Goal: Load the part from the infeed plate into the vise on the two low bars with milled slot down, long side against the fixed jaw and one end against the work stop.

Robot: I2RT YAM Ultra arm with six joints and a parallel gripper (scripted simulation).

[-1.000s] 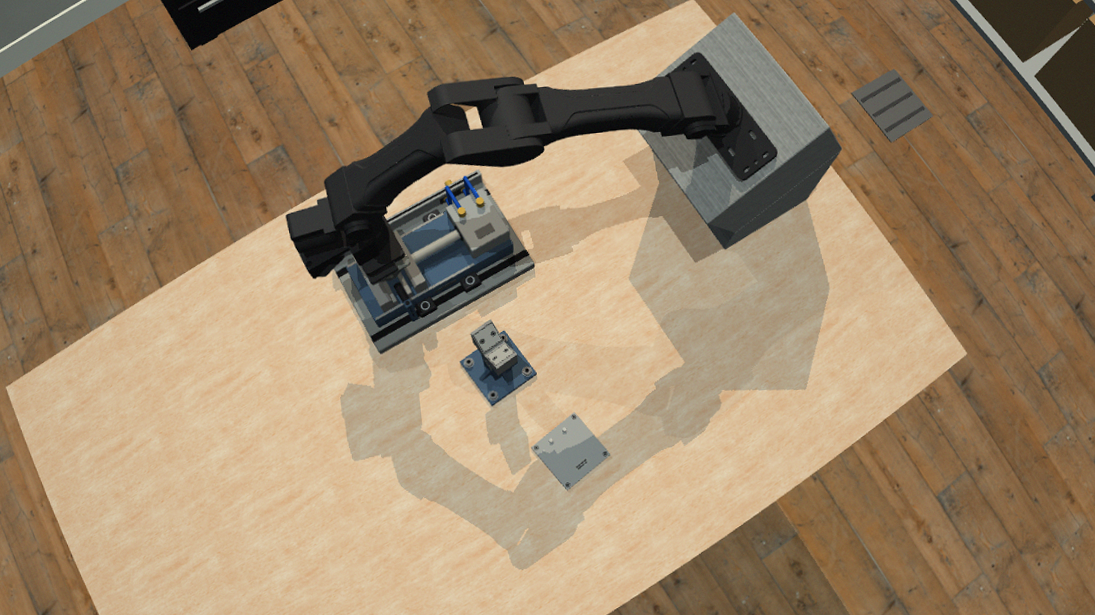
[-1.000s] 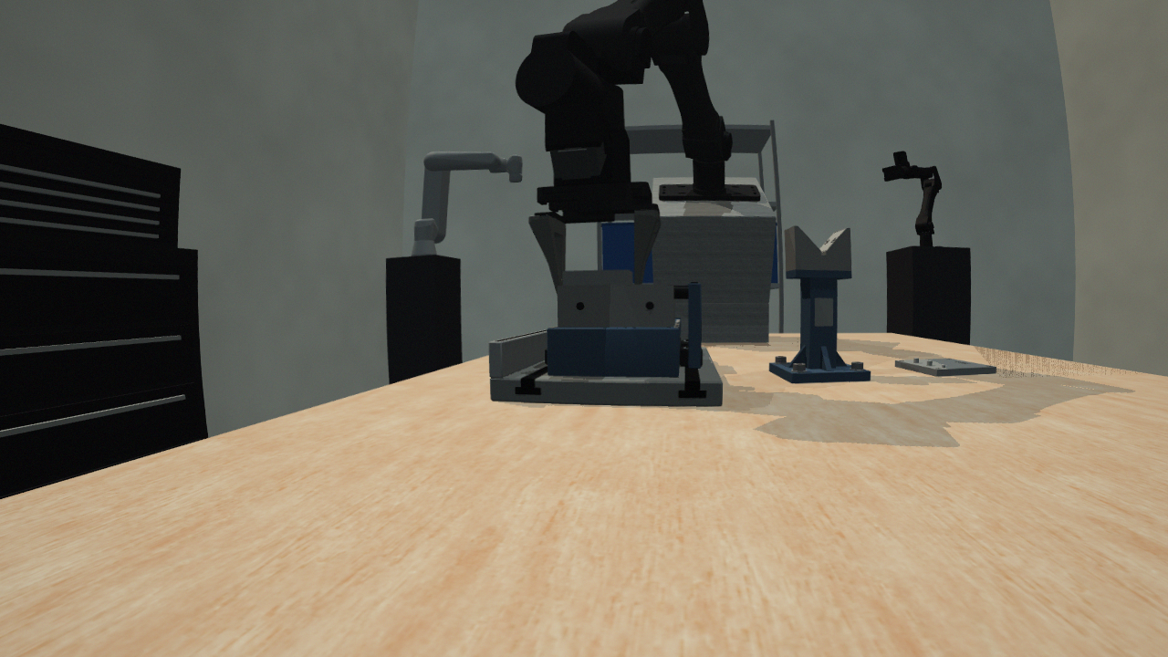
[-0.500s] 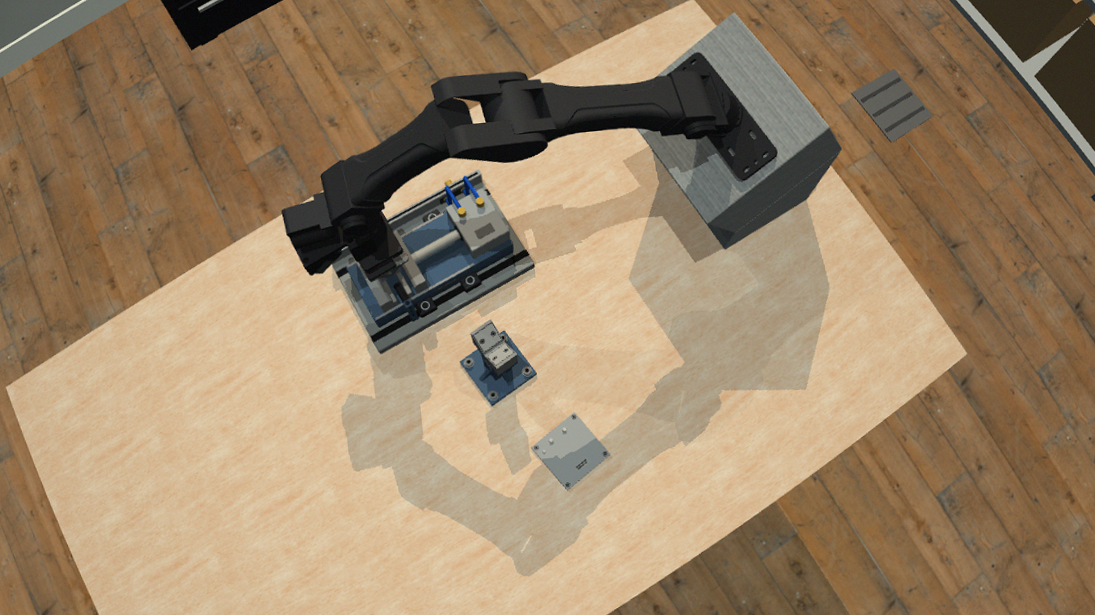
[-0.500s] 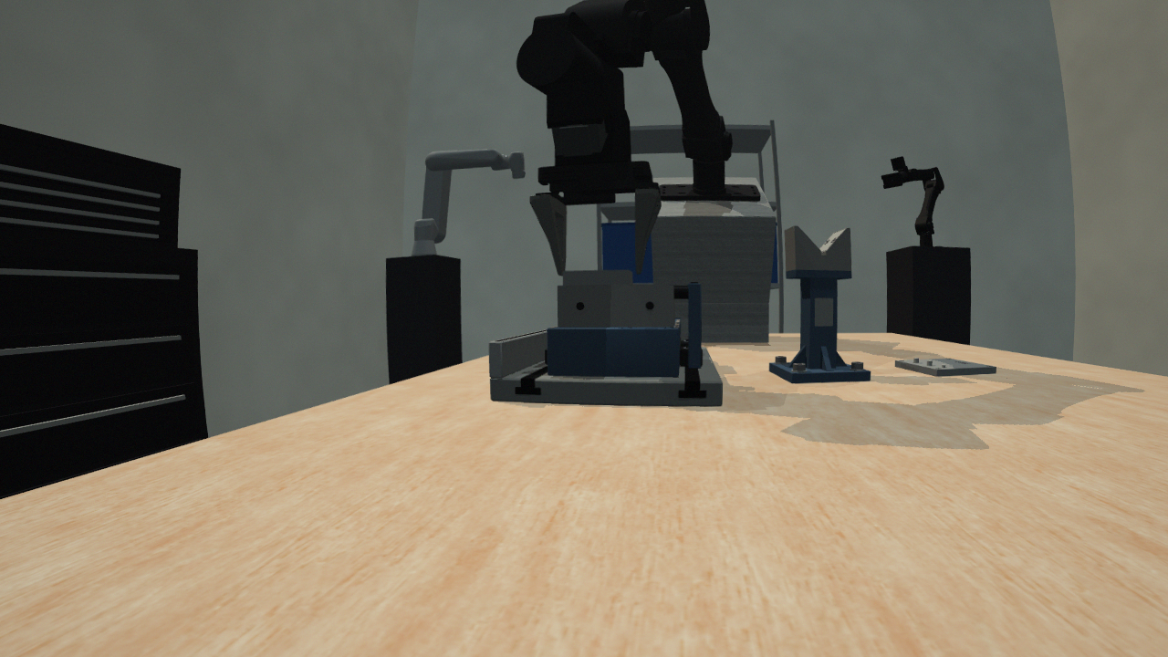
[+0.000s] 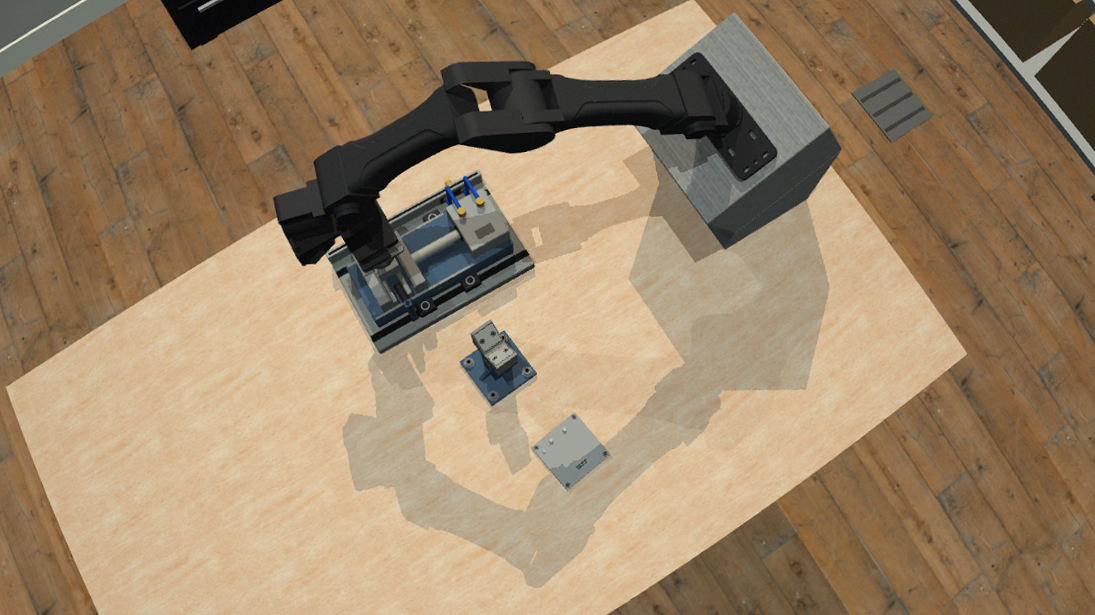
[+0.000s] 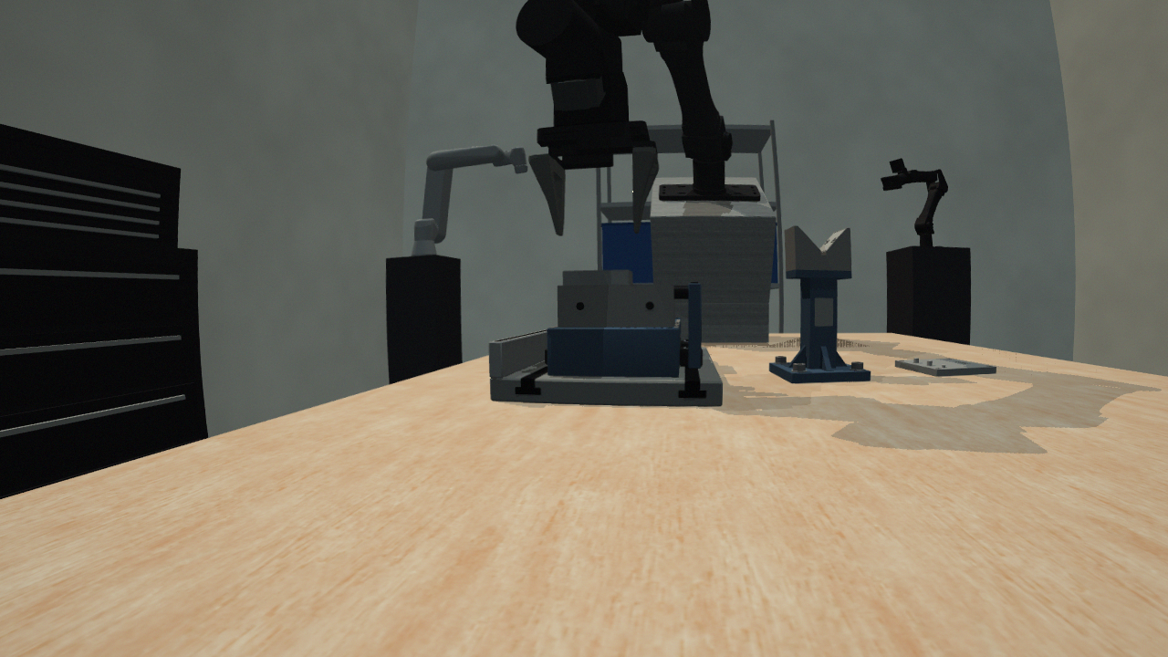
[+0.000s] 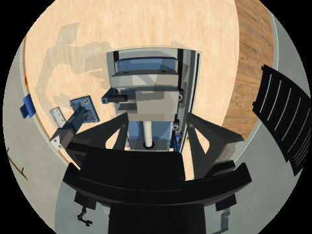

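Now: hand 60 mm above the part. Round my hand: work stop rod: 70 mm to the left, 60 mm below; fixed jaw: 30 mm ahead, 20 mm to the left, 80 mm below; vise: 70 mm behind, 20 mm to the left, 110 mm below.
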